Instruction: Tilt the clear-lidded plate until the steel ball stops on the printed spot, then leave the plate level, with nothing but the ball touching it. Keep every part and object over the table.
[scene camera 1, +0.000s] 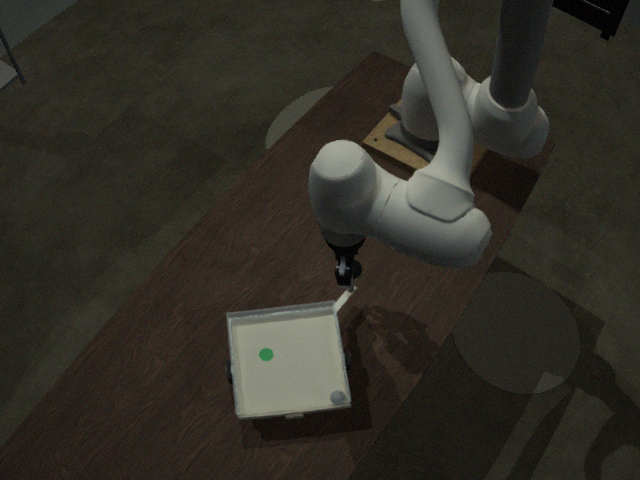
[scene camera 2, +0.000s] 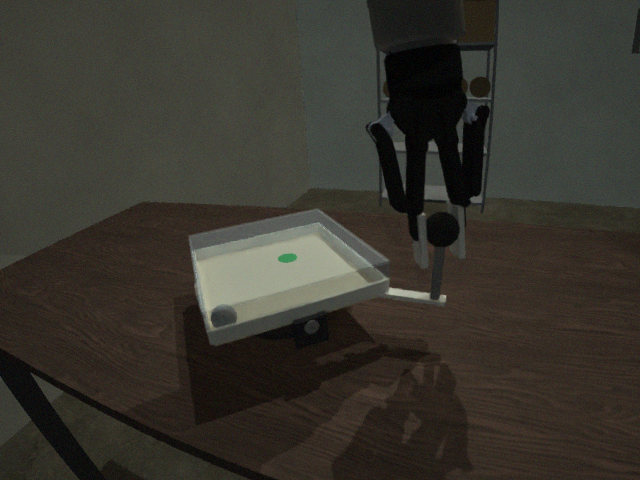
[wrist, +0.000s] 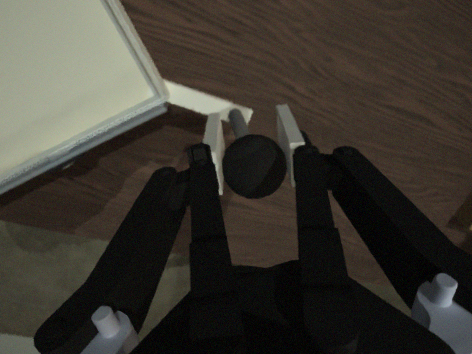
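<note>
The clear-lidded plate (scene camera 1: 305, 377) (scene camera 2: 242, 276) (wrist: 60, 75) is a cream square tray, tilted down toward its near left corner in scene camera 2. The grey steel ball (scene camera 1: 337, 397) (scene camera 2: 223, 315) lies in that low corner, far from the green printed spot (scene camera 1: 266, 354) (scene camera 2: 287, 257). A white bar (scene camera 1: 344, 300) (scene camera 2: 413, 295) (wrist: 192, 97) runs from one plate corner to a grey post (scene camera 2: 437, 273) (wrist: 238, 124) with a round black knob (scene camera 2: 443, 229) (wrist: 255, 166). My gripper (scene camera 1: 348, 283) (scene camera 2: 440, 236) (wrist: 249, 126) is shut on the knob, one light pad on each side. The ball is hidden in the wrist view.
A dark bracket (scene camera 2: 311, 338) shows under the plate's near edge, above the brown table (scene camera 1: 206, 258) (scene camera 2: 542, 320) (wrist: 350, 60). The arm's base stands on a wooden board (scene camera 1: 395, 152) at the table's far end. A shelf unit (scene camera 2: 492, 103) stands behind the table.
</note>
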